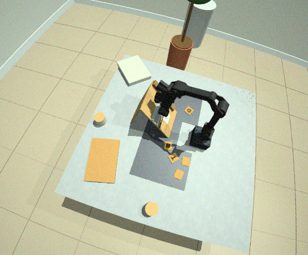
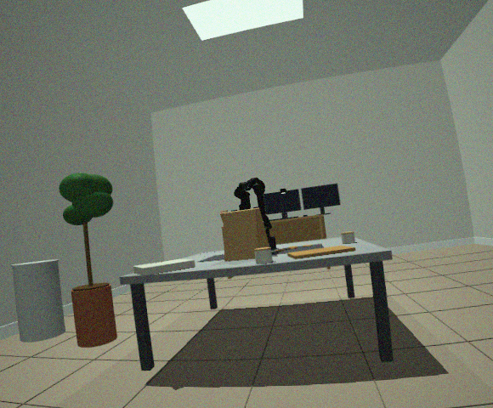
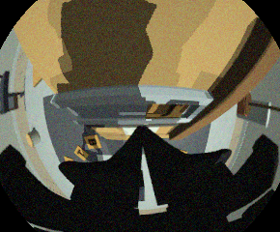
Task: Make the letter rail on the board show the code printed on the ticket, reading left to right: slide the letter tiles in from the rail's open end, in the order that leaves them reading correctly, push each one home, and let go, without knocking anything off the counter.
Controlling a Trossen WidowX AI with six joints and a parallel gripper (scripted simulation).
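Now: gripper tip 3 cm to the left of the letter tile, 3 cm short of it and 2 cm above it. Also, from my gripper tip: flat orange panel 46 cm to the left, 20 cm ahead, 18 cm below; dark mat 19 cm below, 15 cm behind, 3 cm to the left; ticket 10 cm below, 4 cm behind, 1 cm to the right.
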